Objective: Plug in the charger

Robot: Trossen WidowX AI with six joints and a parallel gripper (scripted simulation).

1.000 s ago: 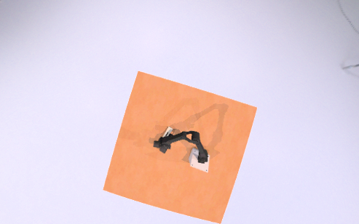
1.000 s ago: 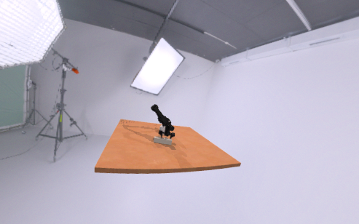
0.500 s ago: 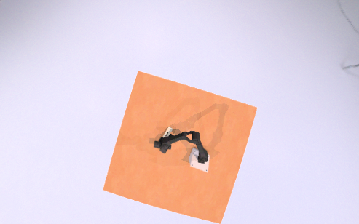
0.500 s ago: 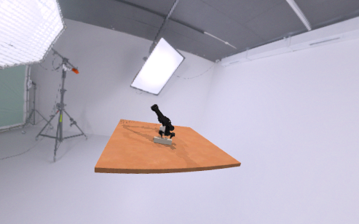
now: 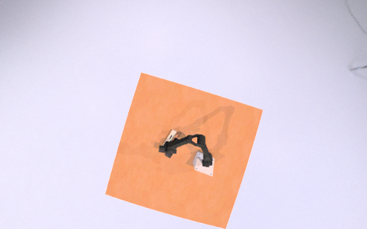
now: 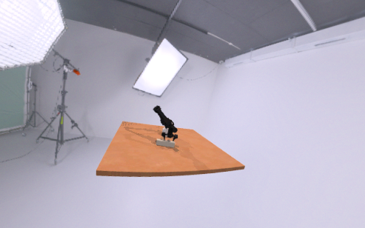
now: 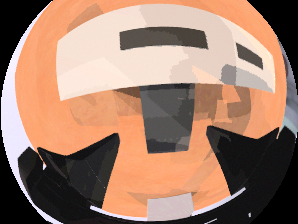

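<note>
My gripper tip is 4 cm short of the grey charger, 1 cm to the left of it and 1 cm below it.
</note>
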